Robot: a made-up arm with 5 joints. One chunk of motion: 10 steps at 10 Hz.
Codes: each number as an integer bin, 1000 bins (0 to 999) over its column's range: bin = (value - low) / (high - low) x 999, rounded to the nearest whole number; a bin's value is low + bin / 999 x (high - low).
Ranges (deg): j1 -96..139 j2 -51..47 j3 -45..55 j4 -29..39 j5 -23..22
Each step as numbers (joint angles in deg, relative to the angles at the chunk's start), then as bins.
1 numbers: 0.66 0.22 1.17 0.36 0.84
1 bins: 411 522 461 431 529
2 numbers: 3.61 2.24 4.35 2.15 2.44
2 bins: 423 543 493 458 565
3 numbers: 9.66 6.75 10.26 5.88 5.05
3 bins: 449 589 552 512 623
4 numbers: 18.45 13.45 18.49 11.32 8.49
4 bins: 487 657 634 592 699
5 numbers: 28.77 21.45 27.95 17.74 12.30
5 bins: 530 739 729 687 784
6 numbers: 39.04 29.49 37.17 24.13 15.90
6 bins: 574 821 821 781 864
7 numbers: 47.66 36.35 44.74 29.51 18.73
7 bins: 611 890 897 860 926
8 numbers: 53.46 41.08 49.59 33.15 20.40
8 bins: 635 939 945 913 963
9 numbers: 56.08 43.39 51.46 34.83 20.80
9 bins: 647 962 964 938 972
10 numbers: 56.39 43.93 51.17 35.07 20.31
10 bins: 648 968 961 941 961
